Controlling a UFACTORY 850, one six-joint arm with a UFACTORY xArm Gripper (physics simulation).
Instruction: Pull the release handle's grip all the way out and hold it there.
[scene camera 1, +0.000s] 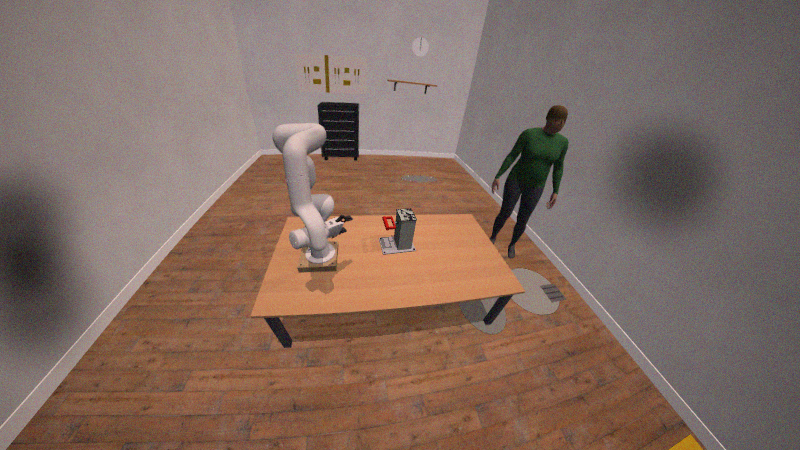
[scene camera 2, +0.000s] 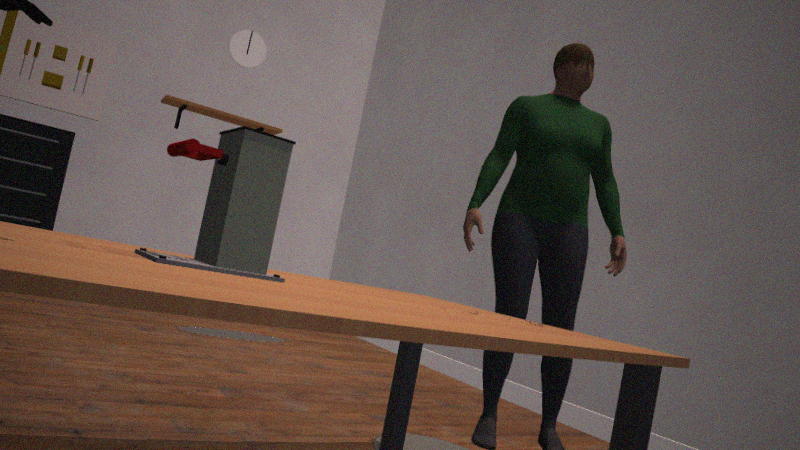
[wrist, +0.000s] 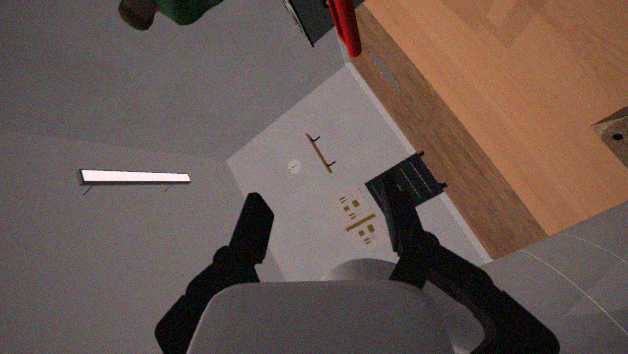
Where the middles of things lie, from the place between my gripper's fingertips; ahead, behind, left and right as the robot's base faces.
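Grey base plate (scene camera 2: 162, 258): my hand far to the right of it, far short of it, far above it.
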